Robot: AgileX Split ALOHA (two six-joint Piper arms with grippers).
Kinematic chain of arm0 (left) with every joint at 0, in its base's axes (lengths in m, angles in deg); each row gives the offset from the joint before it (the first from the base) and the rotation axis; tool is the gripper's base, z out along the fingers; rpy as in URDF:
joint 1: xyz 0 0 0.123 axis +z
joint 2: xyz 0 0 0 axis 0.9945 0.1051 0
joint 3: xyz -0.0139 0.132 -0.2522 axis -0.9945 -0.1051 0
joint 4: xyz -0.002 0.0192 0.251 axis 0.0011 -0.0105 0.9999
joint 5: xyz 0 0 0 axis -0.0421 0.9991 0.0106
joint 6: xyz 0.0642 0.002 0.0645 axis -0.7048 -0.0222 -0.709
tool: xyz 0 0 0 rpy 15.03 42.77 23.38
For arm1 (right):
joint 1: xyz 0 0 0.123 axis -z
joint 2: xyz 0 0 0 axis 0.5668 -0.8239 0
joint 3: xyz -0.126 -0.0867 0.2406 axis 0.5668 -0.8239 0
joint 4: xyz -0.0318 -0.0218 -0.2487 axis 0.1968 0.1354 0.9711
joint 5: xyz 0 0 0 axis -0.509 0.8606 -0.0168
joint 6: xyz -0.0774 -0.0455 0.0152 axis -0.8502 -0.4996 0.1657
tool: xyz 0 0 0 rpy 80.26 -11.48 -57.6
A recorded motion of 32 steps. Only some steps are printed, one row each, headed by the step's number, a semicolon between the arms.
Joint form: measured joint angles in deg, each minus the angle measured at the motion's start. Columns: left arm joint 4, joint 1, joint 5, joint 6, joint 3, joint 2; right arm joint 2, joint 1, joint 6, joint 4, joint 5, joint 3.
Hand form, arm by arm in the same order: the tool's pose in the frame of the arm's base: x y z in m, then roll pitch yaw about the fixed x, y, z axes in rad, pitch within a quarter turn. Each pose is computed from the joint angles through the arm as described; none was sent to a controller.
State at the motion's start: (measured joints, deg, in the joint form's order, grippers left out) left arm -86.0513 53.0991 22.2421 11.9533 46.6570 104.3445; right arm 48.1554 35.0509 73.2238 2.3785 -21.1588 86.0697
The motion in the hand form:
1: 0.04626 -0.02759 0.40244 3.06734 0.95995 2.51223; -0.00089 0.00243 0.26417 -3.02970 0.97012 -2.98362
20: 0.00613 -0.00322 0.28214 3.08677 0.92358 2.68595; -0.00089 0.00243 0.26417 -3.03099 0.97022 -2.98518
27: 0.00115 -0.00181 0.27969 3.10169 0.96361 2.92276; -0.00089 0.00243 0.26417 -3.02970 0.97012 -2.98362
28: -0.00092 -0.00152 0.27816 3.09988 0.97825 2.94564; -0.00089 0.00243 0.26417 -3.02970 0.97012 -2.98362
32: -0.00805 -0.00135 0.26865 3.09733 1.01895 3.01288; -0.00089 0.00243 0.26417 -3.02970 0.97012 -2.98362
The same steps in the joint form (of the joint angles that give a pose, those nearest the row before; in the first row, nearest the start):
1: -0.33 0.00 0.00 -0.12 -2.62 -3.07; 0.00 0.00 0.00 0.00 0.00 0.00
20: -0.88 9.33 -1.31 -0.13 -29.99 -27.00; 0.00 0.00 0.05 0.00 0.00 0.00
27: -1.49 22.40 -1.72 0.05 -30.64 -29.49; 0.00 0.00 0.00 0.00 0.00 0.00
28: -1.49 23.79 -1.87 0.05 -31.00 -30.54; 0.00 0.00 0.00 0.00 0.00 0.00
32: -1.60 27.82 -2.00 0.05 -32.94 -34.68; 0.00 0.00 0.00 0.00 0.00 0.00

